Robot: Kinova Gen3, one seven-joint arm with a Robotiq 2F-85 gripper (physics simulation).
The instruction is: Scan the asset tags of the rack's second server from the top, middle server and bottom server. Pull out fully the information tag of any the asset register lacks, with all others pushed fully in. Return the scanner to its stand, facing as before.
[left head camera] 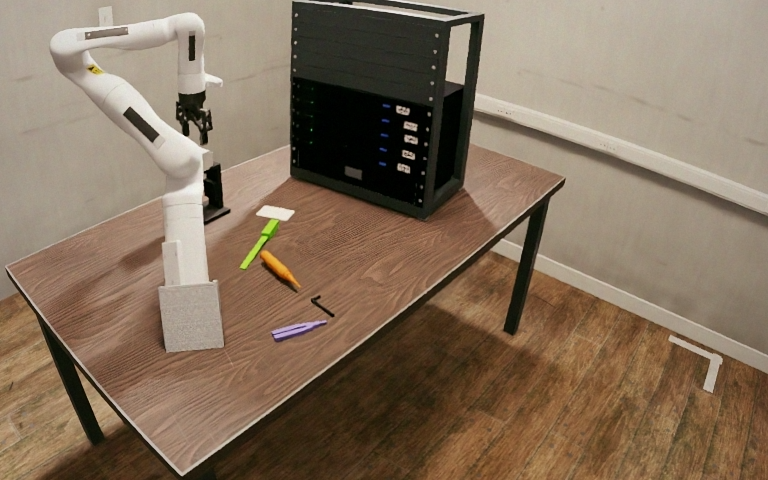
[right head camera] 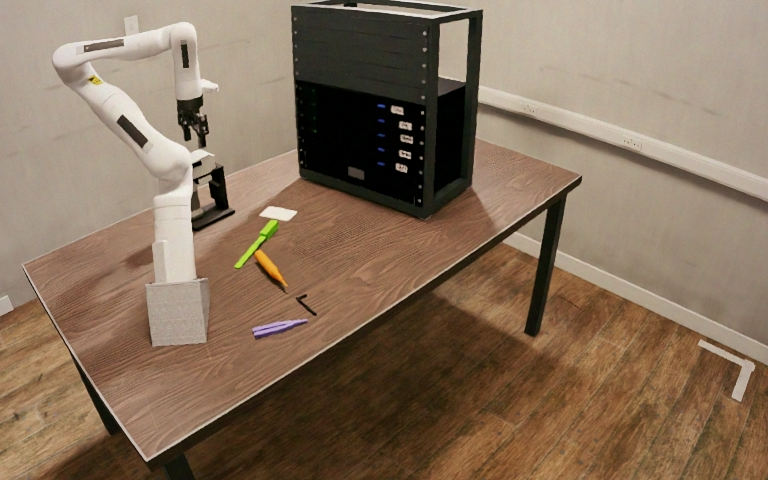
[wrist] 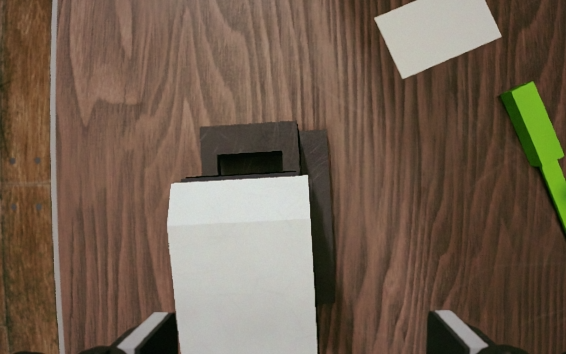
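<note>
My gripper [left head camera: 195, 137] [right head camera: 194, 140] [wrist: 303, 325] is open and empty, pointing down above the scanner. The white scanner [left head camera: 207, 157] [right head camera: 202, 155] [wrist: 242, 265] sits on its black stand [left head camera: 214, 183] [right head camera: 218, 189] [wrist: 320, 225]; the arm partly hides both in the head views. In the wrist view the scanner lies left of centre between the fingers, its lower end cut off. The black rack [left head camera: 444, 141] [right head camera: 431, 141] holds several dark servers with white labels and blue marks, including the second label [left head camera: 410, 126] [right head camera: 404, 125], middle label [left head camera: 410, 139] [right head camera: 406, 139] and bottom label [left head camera: 403, 168] [right head camera: 400, 168]. Their print is unreadable.
A white card [left head camera: 275, 212] [right head camera: 278, 213] [wrist: 437, 37], a green tool [left head camera: 261, 240] [right head camera: 259, 240] [wrist: 535, 125], an orange screwdriver [left head camera: 278, 268] [right head camera: 269, 268], a black hex key [left head camera: 323, 306] [right head camera: 306, 305] and purple tweezers [left head camera: 297, 330] [right head camera: 279, 327] lie on the wooden table [left head camera: 368, 254] [right head camera: 362, 254].
</note>
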